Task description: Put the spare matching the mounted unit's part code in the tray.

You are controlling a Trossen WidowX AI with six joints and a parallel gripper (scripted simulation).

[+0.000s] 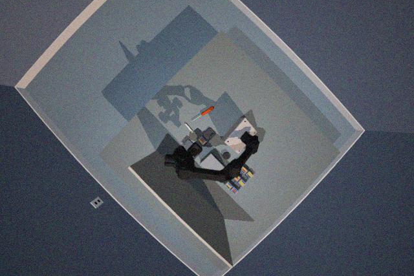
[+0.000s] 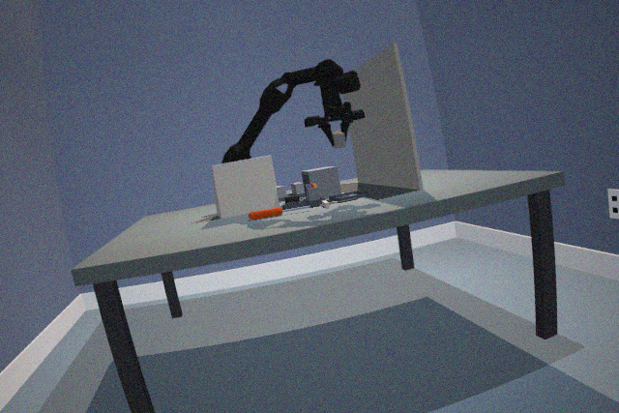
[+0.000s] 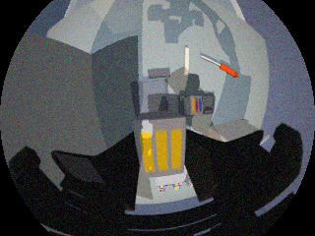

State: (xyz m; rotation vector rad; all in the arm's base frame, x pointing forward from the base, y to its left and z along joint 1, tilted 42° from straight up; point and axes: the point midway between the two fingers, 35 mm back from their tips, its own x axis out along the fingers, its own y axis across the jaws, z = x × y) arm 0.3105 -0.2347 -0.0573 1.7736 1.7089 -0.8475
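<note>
The flat dark tray lies 170 mm below my gripper tip. The rest, counted from my gripper tip: tall grey panel (210 mm ahead, 160 mm to the left, 60 mm above); then grey mounted unit (20 mm behind, 190 mm to the left, 120 mm below); then small white stick (110 mm behind, 110 mm to the right, 160 mm below).
</note>
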